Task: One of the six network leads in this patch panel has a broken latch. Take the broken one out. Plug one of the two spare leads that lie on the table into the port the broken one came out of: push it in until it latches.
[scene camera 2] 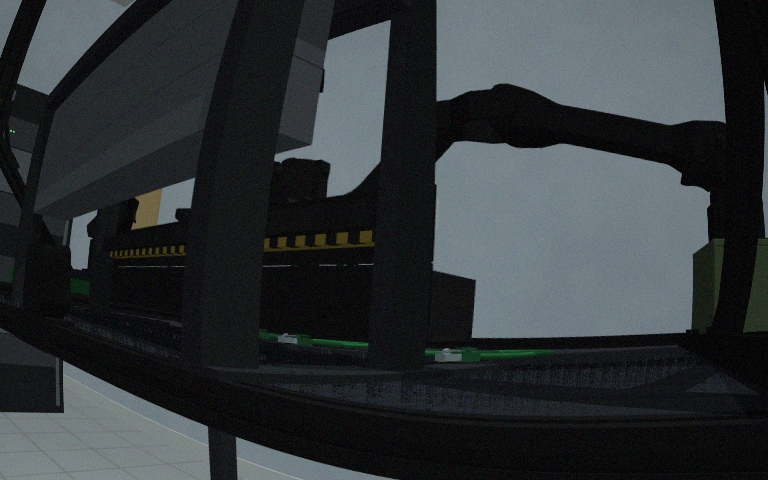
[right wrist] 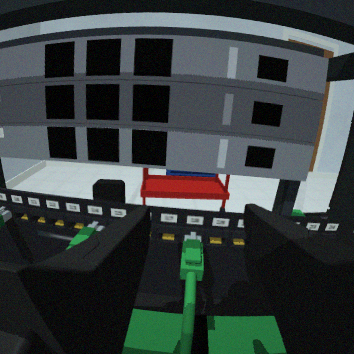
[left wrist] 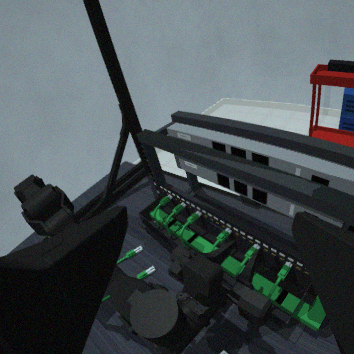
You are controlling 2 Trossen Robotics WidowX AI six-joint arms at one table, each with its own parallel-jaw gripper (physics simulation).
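Note:
The patch panel holds six green leads in the left wrist view, including one with its plug. In the right wrist view, a green lead has its clear tip at a port, and another green plug sits to its left. I cannot tell the latches' condition. Two spare leads lie on the table; their plugs also show in scene camera 2. My right gripper is open, fingers on both sides of the middle lead, apart from it. My left gripper is open, high above the table.
Grey rack units stand above the panel. Dark rack posts block part of the scene view. Green blocks lie below the plugs. A red cart stands behind.

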